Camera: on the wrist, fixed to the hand. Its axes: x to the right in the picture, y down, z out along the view.
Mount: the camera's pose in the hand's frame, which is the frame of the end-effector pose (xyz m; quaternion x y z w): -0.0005 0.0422 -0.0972 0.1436 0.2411 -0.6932 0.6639
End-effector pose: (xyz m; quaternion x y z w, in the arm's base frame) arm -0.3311 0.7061 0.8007 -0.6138 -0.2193 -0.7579 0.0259
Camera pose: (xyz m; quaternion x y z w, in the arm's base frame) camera -0.4073 0.6325 0.7983 0.0690 0.6737 0.6376 0.3672
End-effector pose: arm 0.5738 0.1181 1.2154 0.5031 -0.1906 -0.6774 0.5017
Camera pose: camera 0.6792 0.1246 1.2069 -0.7015 -0.2459 0.6488 0.1628
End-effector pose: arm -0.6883 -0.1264 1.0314 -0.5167 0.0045 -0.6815 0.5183
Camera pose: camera -0.7276 -0.1970 0.9629 0.1074 0.3281 0.9369 0.0552
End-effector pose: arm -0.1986 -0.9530 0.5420 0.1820 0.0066 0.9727 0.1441
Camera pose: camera -0.2445 -0.9897 0.4538 -0.0976 0.3049 0.5888 0.7422
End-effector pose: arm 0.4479 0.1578 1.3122 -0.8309 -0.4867 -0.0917 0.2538
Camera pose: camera 0.4929 0.0910 1.3810 -0.1557 -0.8510 -0.3672 0.3416
